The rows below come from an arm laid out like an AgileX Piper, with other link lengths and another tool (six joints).
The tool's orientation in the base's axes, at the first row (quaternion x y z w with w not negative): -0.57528 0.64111 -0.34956 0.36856
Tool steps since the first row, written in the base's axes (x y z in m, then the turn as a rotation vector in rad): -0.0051 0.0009 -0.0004 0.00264 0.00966 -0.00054; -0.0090 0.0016 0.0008 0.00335 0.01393 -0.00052; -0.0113 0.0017 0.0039 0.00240 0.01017 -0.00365; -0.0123 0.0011 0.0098 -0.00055 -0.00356 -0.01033; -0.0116 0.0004 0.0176 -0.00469 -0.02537 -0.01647; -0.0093 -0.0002 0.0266 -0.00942 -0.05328 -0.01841; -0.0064 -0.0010 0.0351 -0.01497 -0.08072 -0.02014; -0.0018 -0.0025 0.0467 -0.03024 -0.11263 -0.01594; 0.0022 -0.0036 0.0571 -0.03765 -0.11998 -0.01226
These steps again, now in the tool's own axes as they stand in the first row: -0.0005 0.0029 -0.0043 -0.00975 0.00011 0.00234; -0.0011 0.0038 -0.0083 -0.01405 0.00015 0.00285; -0.0012 0.0022 -0.0118 -0.01002 0.00298 0.00362; -0.0010 -0.0025 -0.0155 0.00431 0.00894 0.00460; -0.0009 -0.0097 -0.0187 0.02672 0.01424 0.00448; -0.0011 -0.0188 -0.0210 0.05495 0.01559 0.00196; -0.0011 -0.0276 -0.0226 0.08275 0.01719 -0.00140; -0.0007 -0.0401 -0.0241 0.11523 0.01786 -0.01602; -0.0006 -0.0512 -0.0256 0.12278 0.01752 -0.02410
